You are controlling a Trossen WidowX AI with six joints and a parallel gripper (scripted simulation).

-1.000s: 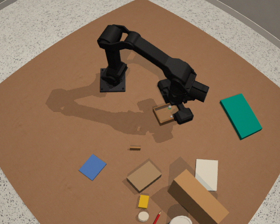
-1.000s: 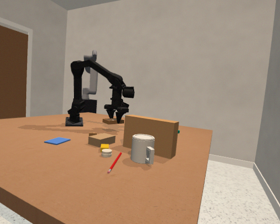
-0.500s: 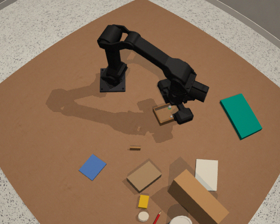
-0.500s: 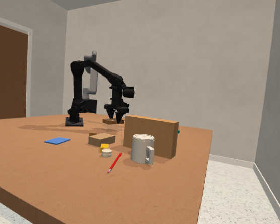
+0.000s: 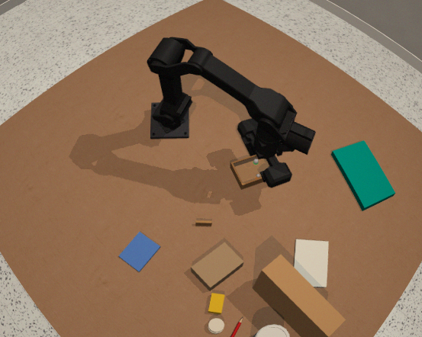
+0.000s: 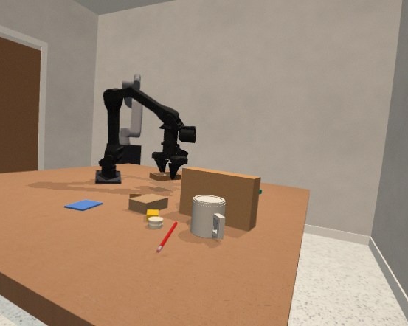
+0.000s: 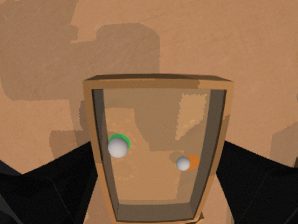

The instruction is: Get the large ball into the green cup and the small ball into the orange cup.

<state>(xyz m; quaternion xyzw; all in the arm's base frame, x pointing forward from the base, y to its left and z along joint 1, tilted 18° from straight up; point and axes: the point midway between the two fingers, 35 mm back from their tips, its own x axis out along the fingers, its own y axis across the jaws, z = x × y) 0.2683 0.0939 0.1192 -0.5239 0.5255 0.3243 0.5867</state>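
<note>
My hand is 10 mm to the left of the wooden puzzle and 30 mm above it. The rest, counted from my hand: green slab 190 mm ahead, 280 mm to the left, 80 mm below; white slab 280 mm ahead, 50 mm to the right, 90 mm below; tan box 130 mm ahead, 240 mm to the right, 70 mm below.
</note>
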